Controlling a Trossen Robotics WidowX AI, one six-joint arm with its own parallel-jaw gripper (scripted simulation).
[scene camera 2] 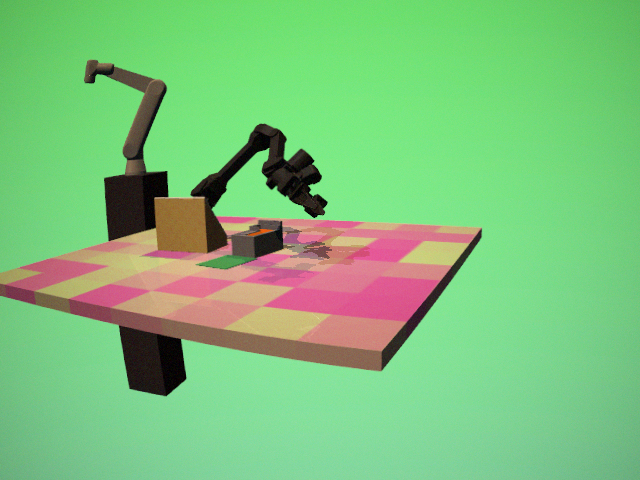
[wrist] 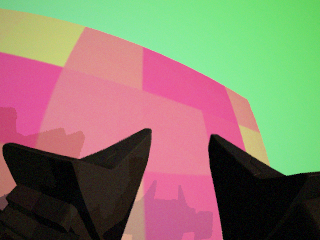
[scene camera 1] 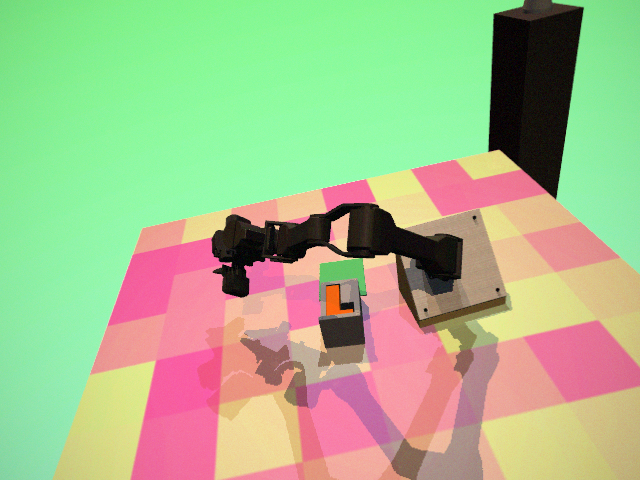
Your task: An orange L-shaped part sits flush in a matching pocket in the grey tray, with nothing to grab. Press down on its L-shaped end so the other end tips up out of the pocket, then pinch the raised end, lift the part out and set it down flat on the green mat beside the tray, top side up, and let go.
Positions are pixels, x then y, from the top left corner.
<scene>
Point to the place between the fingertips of the gripper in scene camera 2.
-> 320,211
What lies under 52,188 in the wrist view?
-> The gripper.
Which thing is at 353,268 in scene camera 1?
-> A green mat.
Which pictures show the gripper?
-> Scene camera 2, the wrist view and scene camera 1: all of them.
</scene>
